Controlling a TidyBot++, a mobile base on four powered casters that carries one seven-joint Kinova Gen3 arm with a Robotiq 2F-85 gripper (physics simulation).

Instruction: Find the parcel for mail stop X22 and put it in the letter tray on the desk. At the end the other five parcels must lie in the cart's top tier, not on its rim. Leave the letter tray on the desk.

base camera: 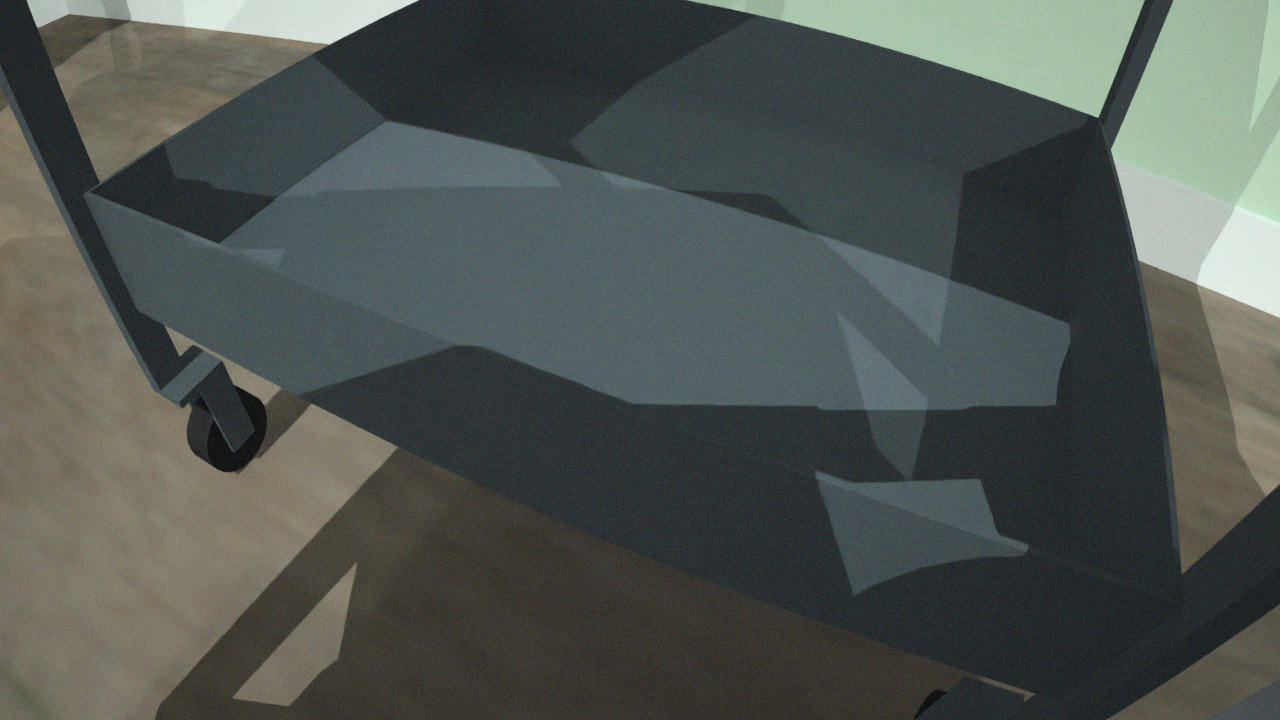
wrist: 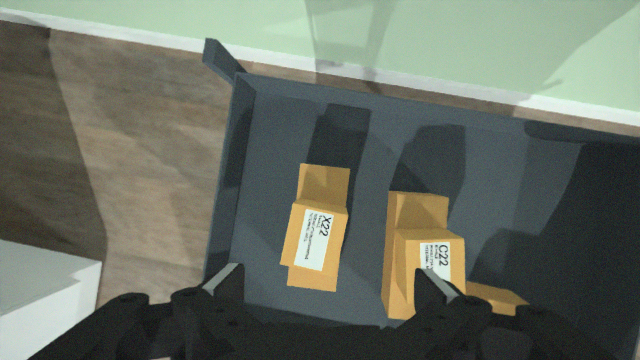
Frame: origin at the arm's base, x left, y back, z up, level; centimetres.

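Where they show: gripper, between the fingertips: [wrist: 328, 284].
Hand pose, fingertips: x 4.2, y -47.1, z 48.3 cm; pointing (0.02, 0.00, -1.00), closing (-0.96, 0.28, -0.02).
Observation:
Each offset is from my fingertips to the top centre of the thing. "spot": to the spot under its first point. Level surfaces: height alone.
The parcel labelled X22 {dz -11.4, dx +1.7, dy +0.0 cm} [wrist: 315, 237] lies on top of another orange parcel {spot: dz -16.5, dx -0.4, dy -4.6 cm} [wrist: 324, 181] in the cart's top tier {dz -21.7 cm} [wrist: 275, 135], near its left wall, in the wrist view. To its right, the parcel labelled C22 {dz -11.4, dx -7.9, dy +5.3 cm} [wrist: 440, 245] lies on a further parcel {spot: dz -16.5, dx -9.4, dy +0.4 cm} [wrist: 422, 205]. Part of another orange parcel {spot: dz -18.3, dx -14.9, dy +12.2 cm} [wrist: 495, 295] shows behind the right finger; its label is hidden. My gripper [wrist: 328, 284] is open and empty. In the wrist view its left finger is left of the X22 stack and its right finger overlaps the C22 parcel. The letter tray does not show.
The base camera shows the cart's lower tier [base camera: 537, 268], a dark upright post [base camera: 62, 152] and a caster {spot: dz -84.0, dx +17.3, dy +12.3 cm} [base camera: 226, 429]. In the wrist view a green wall [wrist: 200, 20] runs behind the cart, and a white block-like surface [wrist: 50, 310] stands at the lower left.

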